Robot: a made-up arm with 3 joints. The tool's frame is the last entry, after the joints.
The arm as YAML. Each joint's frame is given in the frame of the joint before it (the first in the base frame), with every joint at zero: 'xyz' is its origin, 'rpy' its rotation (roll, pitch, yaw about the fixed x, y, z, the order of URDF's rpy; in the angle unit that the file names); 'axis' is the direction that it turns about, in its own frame. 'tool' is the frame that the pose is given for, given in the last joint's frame.
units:
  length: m
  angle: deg
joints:
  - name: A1
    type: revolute
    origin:
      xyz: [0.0, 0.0, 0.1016]
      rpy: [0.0, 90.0, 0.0]
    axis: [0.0, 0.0, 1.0]
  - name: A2
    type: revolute
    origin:
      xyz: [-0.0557, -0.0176, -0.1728]
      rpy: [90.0, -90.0, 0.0]
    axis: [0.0, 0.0, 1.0]
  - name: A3
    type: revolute
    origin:
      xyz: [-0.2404, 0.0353, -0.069]
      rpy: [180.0, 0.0, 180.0]
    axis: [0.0, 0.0, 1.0]
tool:
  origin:
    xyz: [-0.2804, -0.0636, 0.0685]
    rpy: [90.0, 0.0, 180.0]
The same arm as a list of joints. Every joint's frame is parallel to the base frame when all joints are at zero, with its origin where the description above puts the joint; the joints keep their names.
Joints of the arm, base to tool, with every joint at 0 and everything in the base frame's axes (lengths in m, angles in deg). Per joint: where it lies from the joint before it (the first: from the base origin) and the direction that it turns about. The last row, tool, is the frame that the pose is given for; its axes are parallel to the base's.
A1: offset 0.0000 0.0000 0.1016 axis +x
A2: offset -0.1728 -0.0176 0.0557 axis -y
A3: offset -0.2404 0.0690 0.0353 axis +y
tool: offset 0.2804 0.0685 -0.0636

